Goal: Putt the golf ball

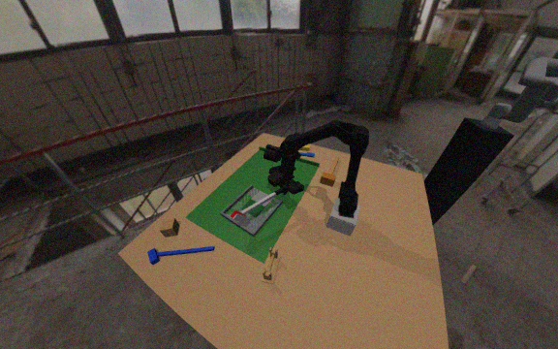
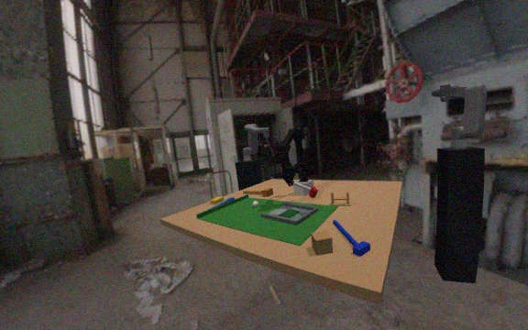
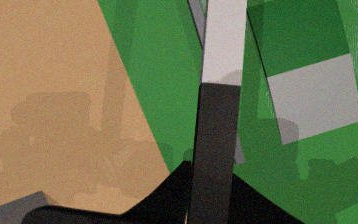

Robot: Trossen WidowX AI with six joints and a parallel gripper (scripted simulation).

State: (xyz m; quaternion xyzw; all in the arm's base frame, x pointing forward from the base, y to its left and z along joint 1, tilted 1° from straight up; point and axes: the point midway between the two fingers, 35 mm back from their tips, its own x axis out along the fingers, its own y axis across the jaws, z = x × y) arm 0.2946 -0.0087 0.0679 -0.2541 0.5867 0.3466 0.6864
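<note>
Right now the red putter is 70 mm ahead of my gripper tip, 90 mm to the left of it and 20 mm above it. Round my gripper tip: white golf ball: 70 mm ahead, 230 mm to the right, 100 mm below; blue mallet: 370 mm ahead, 360 mm to the left, 110 mm below; wooden rack: 30 mm behind, 300 mm to the left, 90 mm below.
</note>
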